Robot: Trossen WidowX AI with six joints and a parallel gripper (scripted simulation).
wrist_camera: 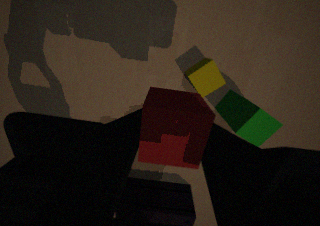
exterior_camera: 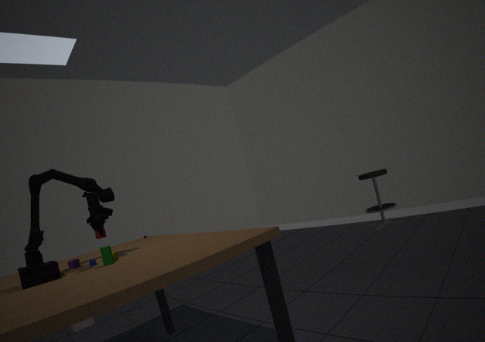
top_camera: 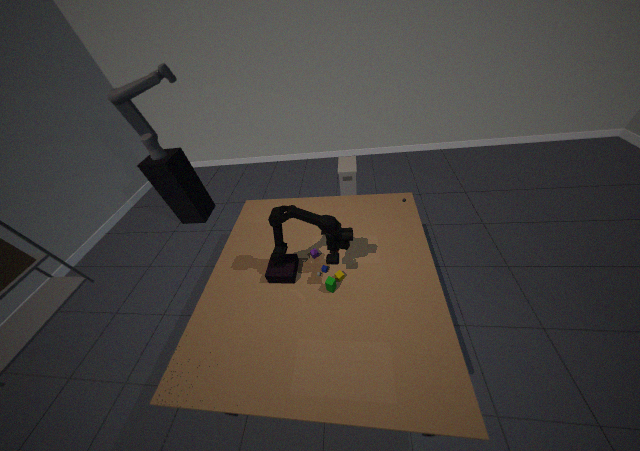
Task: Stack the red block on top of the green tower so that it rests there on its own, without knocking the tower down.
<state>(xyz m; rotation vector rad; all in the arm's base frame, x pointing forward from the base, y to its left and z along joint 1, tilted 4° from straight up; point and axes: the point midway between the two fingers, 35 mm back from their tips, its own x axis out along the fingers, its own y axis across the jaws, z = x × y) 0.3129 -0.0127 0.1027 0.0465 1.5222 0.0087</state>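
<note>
The yellow block is 20 mm ahead of my gripper tip, 50 mm to the right of it and 110 mm below it. The rest, counted from my gripper tip: small blue block: 70 mm behind, 110 mm below; red block: 10 mm above; purple block: 130 mm behind, 100 mm to the left, 110 mm below.
</note>
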